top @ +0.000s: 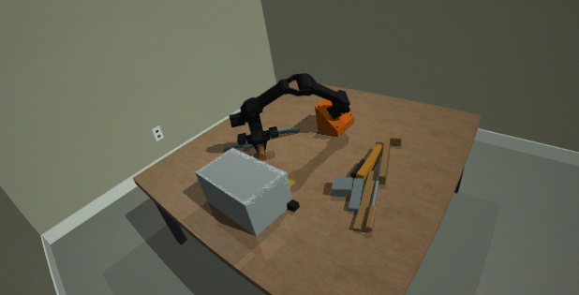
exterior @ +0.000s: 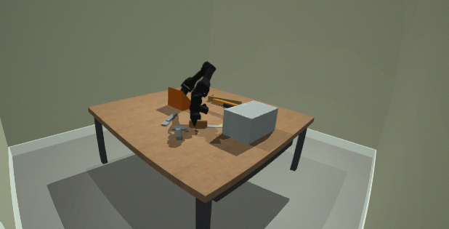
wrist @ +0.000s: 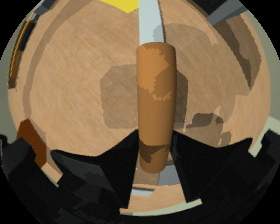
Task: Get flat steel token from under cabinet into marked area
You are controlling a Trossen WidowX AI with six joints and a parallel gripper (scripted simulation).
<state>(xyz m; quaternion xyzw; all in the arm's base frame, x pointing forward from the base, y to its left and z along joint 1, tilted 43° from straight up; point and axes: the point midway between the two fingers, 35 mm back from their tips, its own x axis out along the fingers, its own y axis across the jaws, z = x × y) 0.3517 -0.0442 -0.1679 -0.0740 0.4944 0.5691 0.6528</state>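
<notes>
My gripper tip is 10 mm short of the grey t-piece and 130 mm to the left of it. From my gripper tip the other things lie so: grey block (20 mm behind, 470 mm to the left, 10 mm above); wooden stick (30 mm behind, 570 mm to the left); orange bar (210 mm behind, 470 mm to the left, 10 mm above).
</notes>
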